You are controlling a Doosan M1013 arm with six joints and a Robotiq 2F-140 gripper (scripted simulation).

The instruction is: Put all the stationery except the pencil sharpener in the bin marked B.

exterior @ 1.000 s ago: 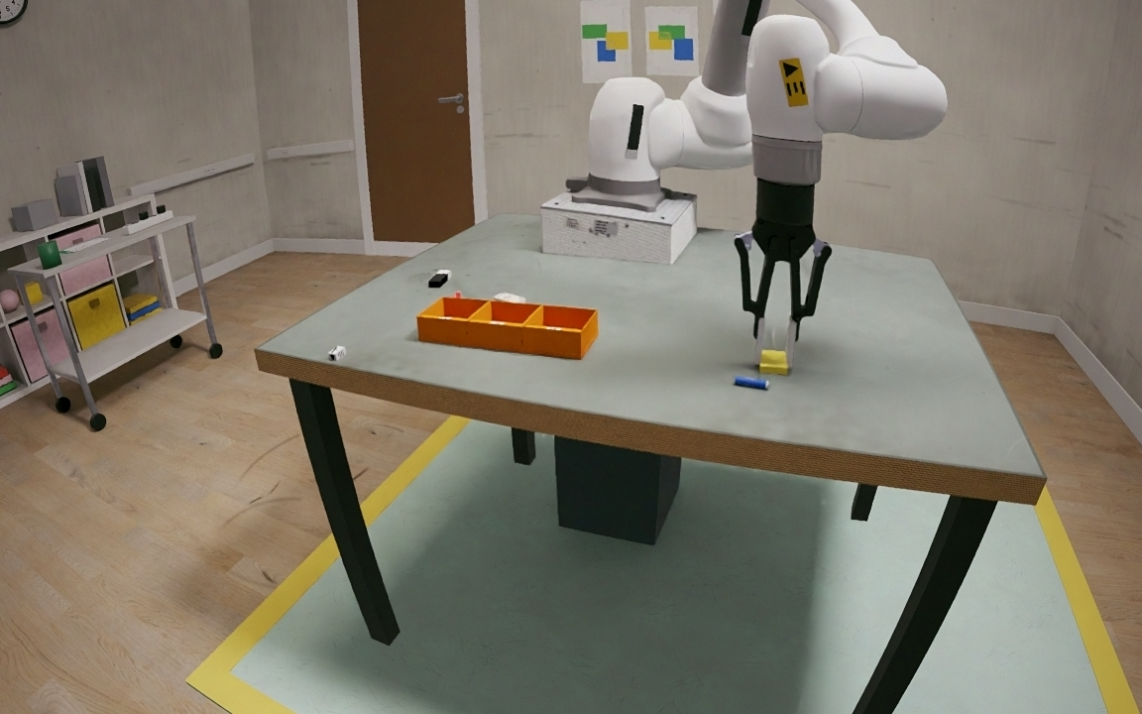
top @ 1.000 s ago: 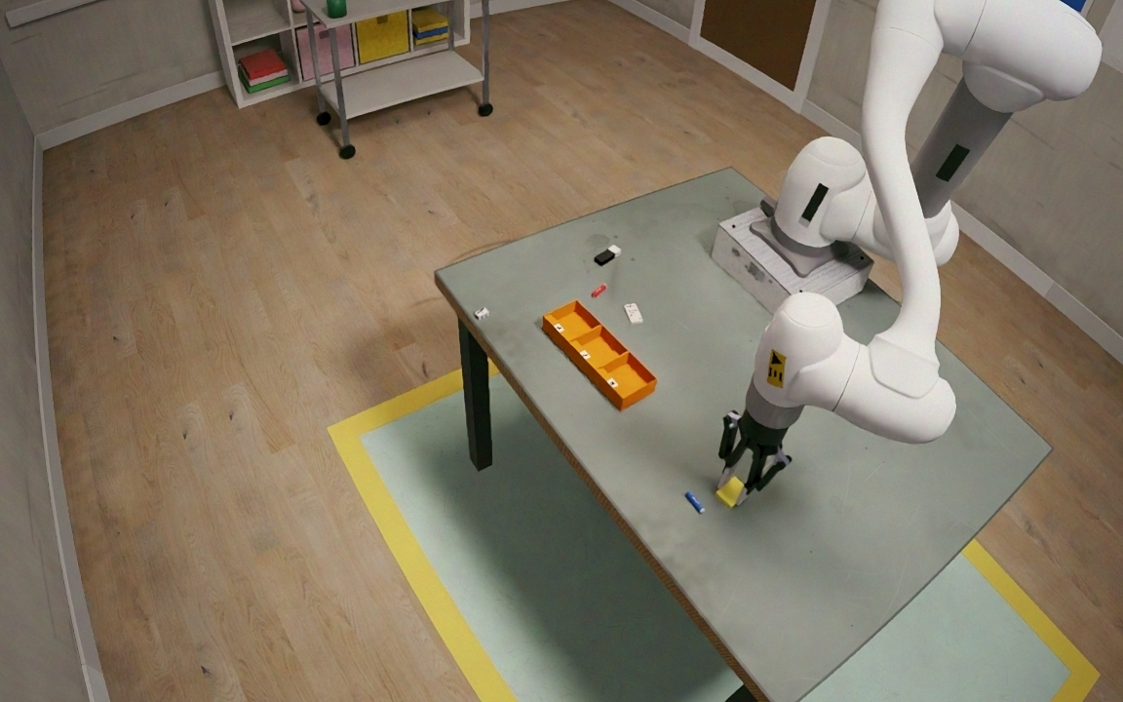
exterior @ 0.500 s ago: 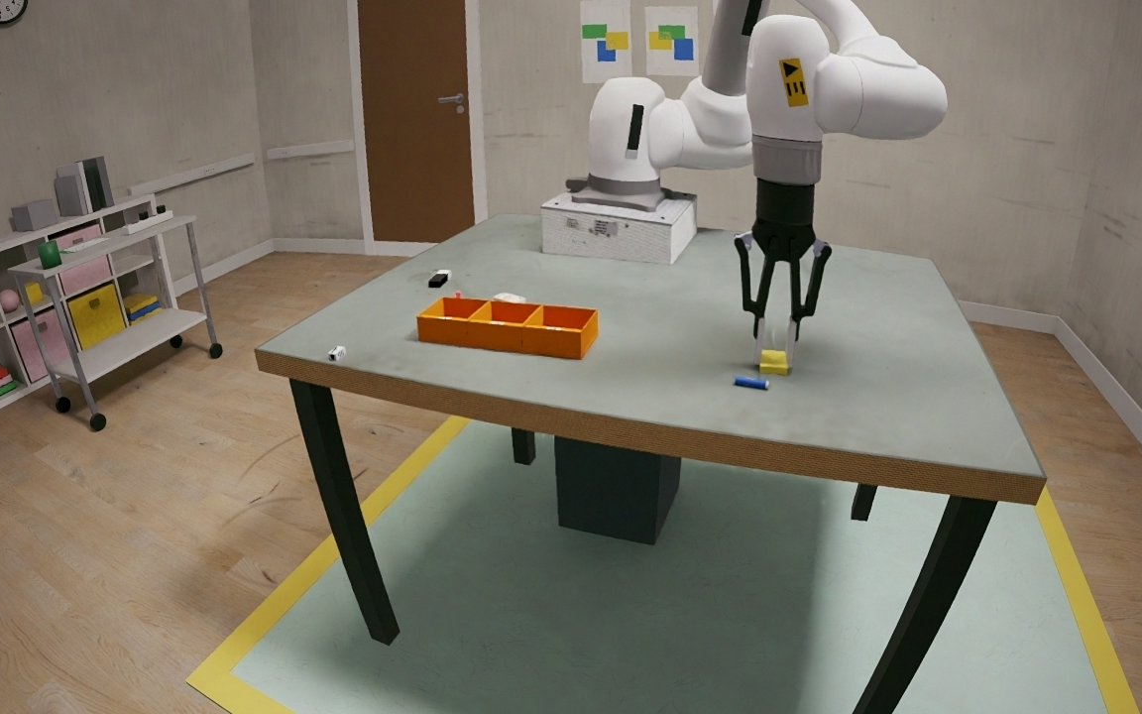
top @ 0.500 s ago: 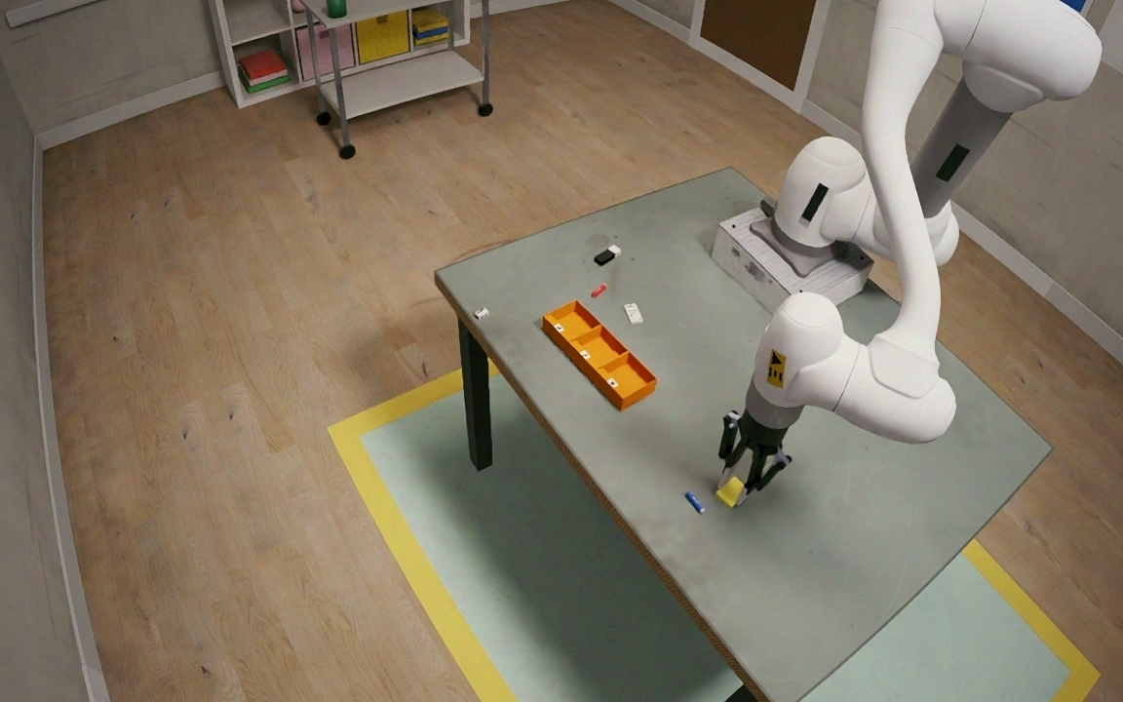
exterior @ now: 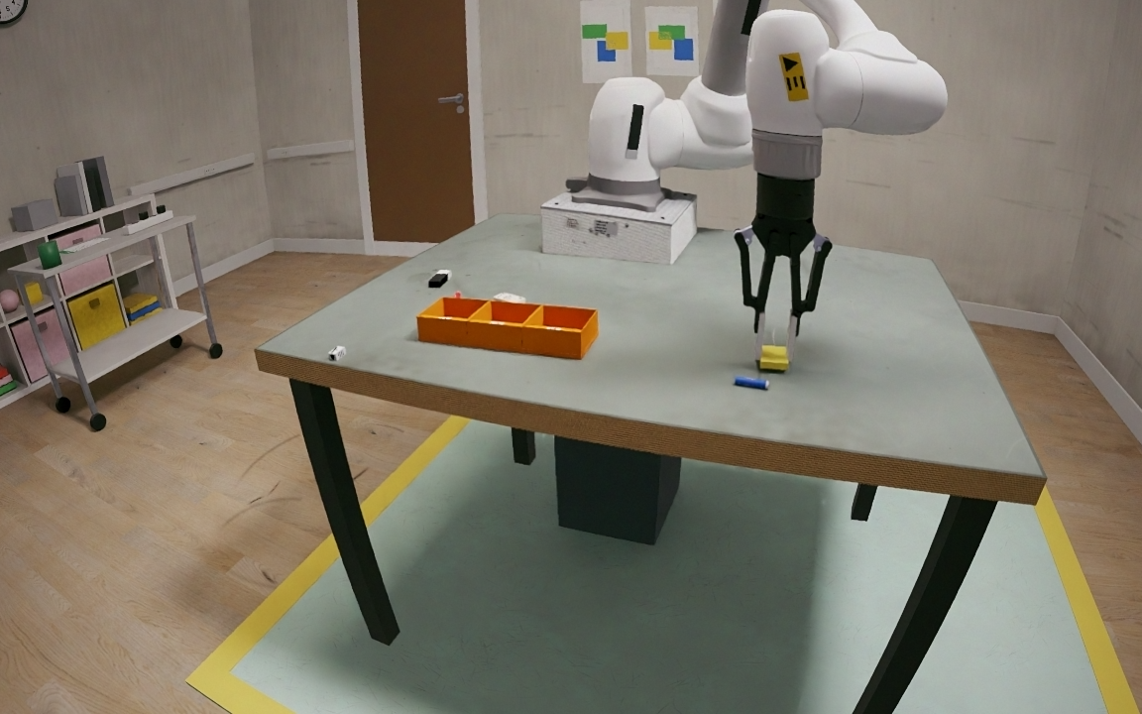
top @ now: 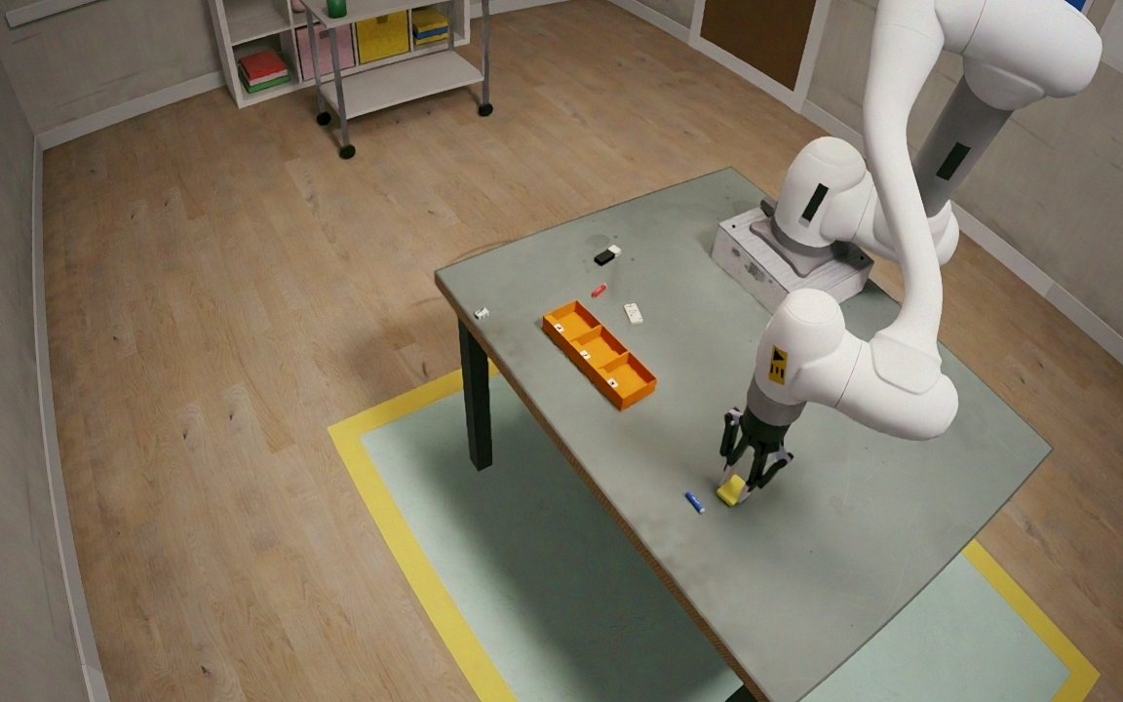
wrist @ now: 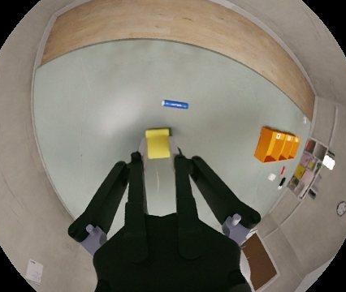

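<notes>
Right now my hand is 70 mm short of the blue stick, 40 mm above it and 20 mm to the left of it. The rest, counted from my hand: orange bin 380 mm to the right, 30 mm below, 30 mm ahead; then yellow sticky pad 30 mm below; then flat white piece 440 mm to the right, 110 mm behind, 40 mm below.
</notes>
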